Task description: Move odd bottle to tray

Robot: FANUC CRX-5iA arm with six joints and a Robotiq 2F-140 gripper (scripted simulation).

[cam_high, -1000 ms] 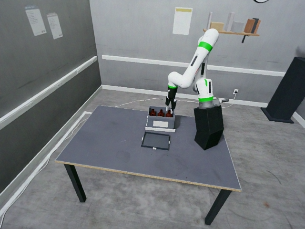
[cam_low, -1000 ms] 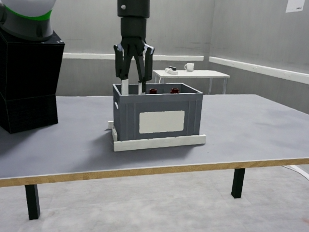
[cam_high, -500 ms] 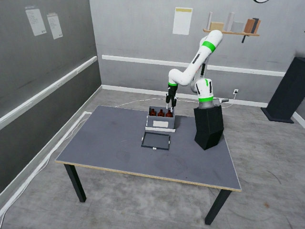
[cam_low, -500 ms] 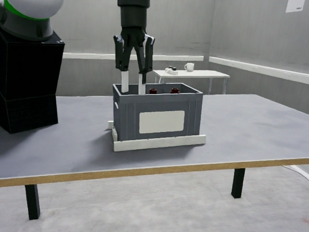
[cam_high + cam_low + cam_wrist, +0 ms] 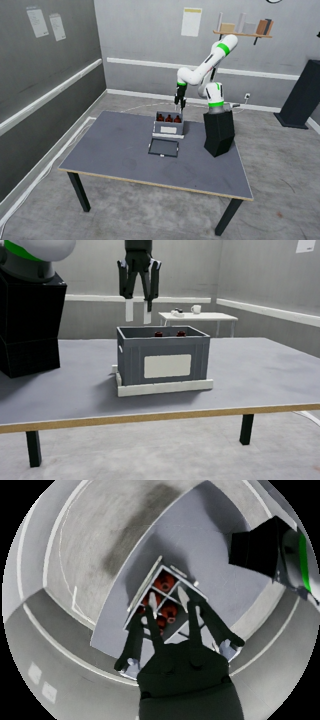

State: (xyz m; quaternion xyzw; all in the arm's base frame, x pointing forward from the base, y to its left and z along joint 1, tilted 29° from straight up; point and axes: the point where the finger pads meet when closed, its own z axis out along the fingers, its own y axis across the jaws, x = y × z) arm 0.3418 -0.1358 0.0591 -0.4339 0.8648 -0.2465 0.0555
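My hand is 16 cm above the grey crate, 8 cm short of it and 5 cm to the right of it. Round my hand: dark tray (31 cm to the left, 23 cm below, 10 cm ahead).
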